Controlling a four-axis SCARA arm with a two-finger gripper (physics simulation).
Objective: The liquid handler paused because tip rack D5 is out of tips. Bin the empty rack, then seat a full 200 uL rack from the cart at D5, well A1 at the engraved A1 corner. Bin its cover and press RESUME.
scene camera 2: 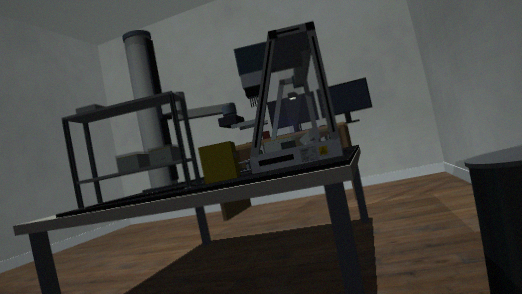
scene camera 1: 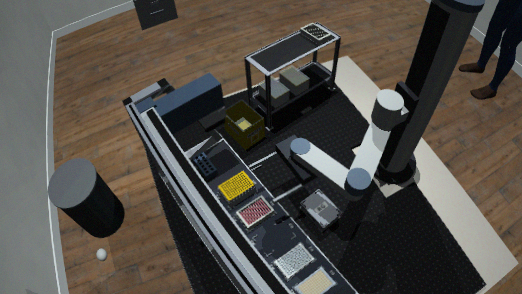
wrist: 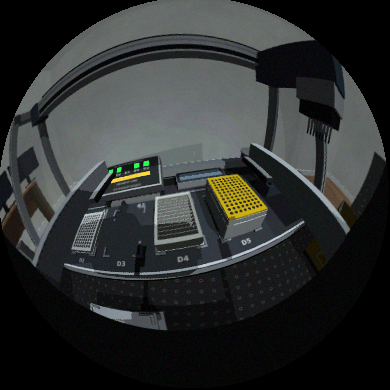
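Pixels of known places: gripper, between the fingertips: [scene camera 2: 264,121] [scene camera 1: 261,184] [wrist: 175,155]; arm's base, origin of its link: [scene camera 1: 391,161].
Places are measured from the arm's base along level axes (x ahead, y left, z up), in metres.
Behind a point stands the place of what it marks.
The D5 tip rack [scene camera 1: 237,186] @(x 0.719, y -0.130, z 0.132 m) [wrist: 235,202] @(x 0.689, y -0.130, z 0.132 m), with a yellow top of dark holes and pale walls, stands at the label D5. My gripper [scene camera 1: 263,183] @(x 0.653, y -0.042, z 0.236 m) [scene camera 2: 265,122] @(x 0.653, y -0.042, z 0.236 m) [wrist: 175,155] @(x 0.653, y -0.042, z 0.236 m) is open and empty, its fingers pointing over the deck; in the wrist view the rack shows between them, nearer the right finger. Two boxy racks [scene camera 1: 274,91] @(x 0.382, y -0.489, z 0.184 m) [scene camera 1: 294,80] @(x 0.262, y -0.515, z 0.183 m) [scene camera 2: 132,162] @(x 0.279, y -0.607, z 0.145 m) [scene camera 2: 164,155] @(x 0.402, y -0.579, z 0.146 m) stand on the cart's lower shelf; their tops are too dim to read. The yellow waste bin [scene camera 1: 252,137] @(x 0.552, y -0.372, z 0.068 m) [scene camera 2: 218,162] @(x 0.585, y -0.528, z 0.080 m) holds something pale. The control screen [wrist: 132,175] @(x 0.806, y 0.112, z 0.135 m) shows green marks and a yellow bar; RESUME is unreadable.
A white-rimmed rack [scene camera 1: 255,212] @(x 0.697, y -0.013, z 0.095 m) [wrist: 177,220] @(x 0.681, y -0.023, z 0.100 m) stands at D4, beside D5. The pipetting head [wrist: 317,90] @(x 0.708, y -0.294, z 0.370 m) hangs at the right. A white-rimmed rack [scene camera 1: 316,32] @(x 0.119, y -0.571, z 0.392 m) stands on the cart [scene camera 1: 280,54] @(x 0.332, y -0.524, z 0.363 m). A grey box [scene camera 1: 320,207] @(x 0.449, y 0.070, z 0.063 m) [wrist: 120,315] @(x 0.486, y 0.075, z 0.063 m) lies in front of the deck.
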